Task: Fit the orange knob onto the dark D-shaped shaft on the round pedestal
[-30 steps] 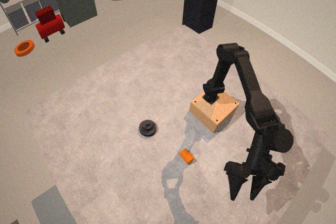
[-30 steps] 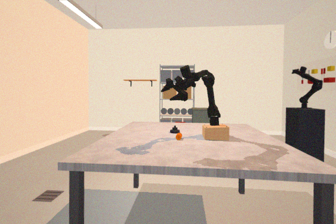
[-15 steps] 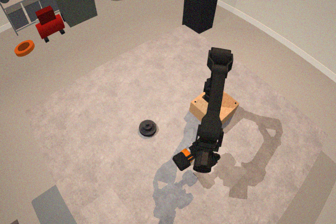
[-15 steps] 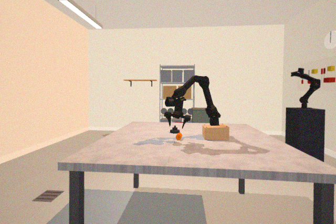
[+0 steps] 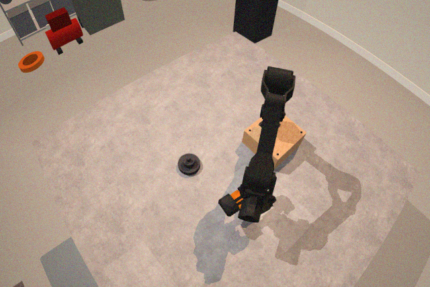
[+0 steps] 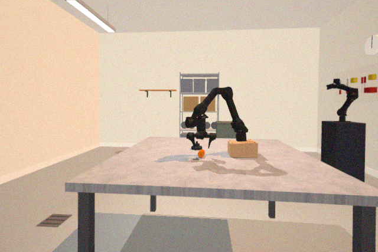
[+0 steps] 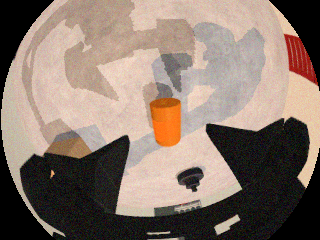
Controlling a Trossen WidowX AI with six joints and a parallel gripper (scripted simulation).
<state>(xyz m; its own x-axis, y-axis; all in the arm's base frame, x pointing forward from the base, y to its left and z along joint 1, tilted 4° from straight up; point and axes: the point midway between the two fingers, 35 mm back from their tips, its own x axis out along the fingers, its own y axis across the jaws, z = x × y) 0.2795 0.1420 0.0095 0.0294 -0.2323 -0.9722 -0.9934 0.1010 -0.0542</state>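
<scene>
The orange knob lies 30 mm below my gripper tip and 10 mm to the right of it. Also, from my gripper tip: dark round pedestal 240 mm to the right, 40 mm ahead, 20 mm below.
</scene>
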